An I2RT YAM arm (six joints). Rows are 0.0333 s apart.
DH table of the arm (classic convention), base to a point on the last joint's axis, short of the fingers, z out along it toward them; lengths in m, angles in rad. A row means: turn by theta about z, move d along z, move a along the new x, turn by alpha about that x. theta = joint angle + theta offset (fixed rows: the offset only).
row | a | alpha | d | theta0
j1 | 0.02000 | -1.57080 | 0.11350 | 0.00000
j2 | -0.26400 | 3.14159 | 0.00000 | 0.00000
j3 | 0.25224 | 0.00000 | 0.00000 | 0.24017
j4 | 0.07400 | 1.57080 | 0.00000 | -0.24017
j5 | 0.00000 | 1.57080 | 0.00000 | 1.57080
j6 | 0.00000 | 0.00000 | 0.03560 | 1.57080
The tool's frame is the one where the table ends.
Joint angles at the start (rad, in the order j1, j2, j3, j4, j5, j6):
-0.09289, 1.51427, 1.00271, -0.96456, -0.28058, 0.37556
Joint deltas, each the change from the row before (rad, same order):
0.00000, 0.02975, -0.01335, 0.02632, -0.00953, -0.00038
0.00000, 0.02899, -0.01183, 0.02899, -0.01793, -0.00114
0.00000, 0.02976, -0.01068, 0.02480, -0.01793, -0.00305
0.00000, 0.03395, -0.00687, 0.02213, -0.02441, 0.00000
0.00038, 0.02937, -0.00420, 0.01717, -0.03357, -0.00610
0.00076, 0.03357, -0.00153, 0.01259, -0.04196, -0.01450
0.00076, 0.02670, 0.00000, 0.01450, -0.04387, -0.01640
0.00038, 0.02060, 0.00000, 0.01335, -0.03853, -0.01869
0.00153, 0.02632, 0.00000, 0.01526, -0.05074, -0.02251
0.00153, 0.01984, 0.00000, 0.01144, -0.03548, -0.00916
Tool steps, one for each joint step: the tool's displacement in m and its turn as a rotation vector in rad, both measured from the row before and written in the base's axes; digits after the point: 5 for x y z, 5 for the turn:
0.00291, 0.00006, -0.01014, 0.01097, 0.01572, 0.00118
0.00302, 0.00033, -0.00953, 0.01879, 0.00979, 0.00238
0.00246, 0.00038, -0.00952, 0.01902, 0.01298, 0.00394
0.00283, 0.00056, -0.00965, 0.02602, 0.01635, 0.00100
0.00235, 0.00100, -0.00785, 0.03460, 0.01105, 0.00686
0.00238, 0.00137, -0.00823, 0.04327, 0.01287, 0.01426
0.00248, 0.00140, -0.00615, 0.04434, 0.00105, 0.01496
0.00204, 0.00114, -0.00469, 0.03860, -0.00505, 0.01599
0.00228, 0.00178, -0.00596, 0.05109, -0.00500, 0.01927
0.00159, 0.00135, -0.00454, 0.03593, 0.00024, 0.00772

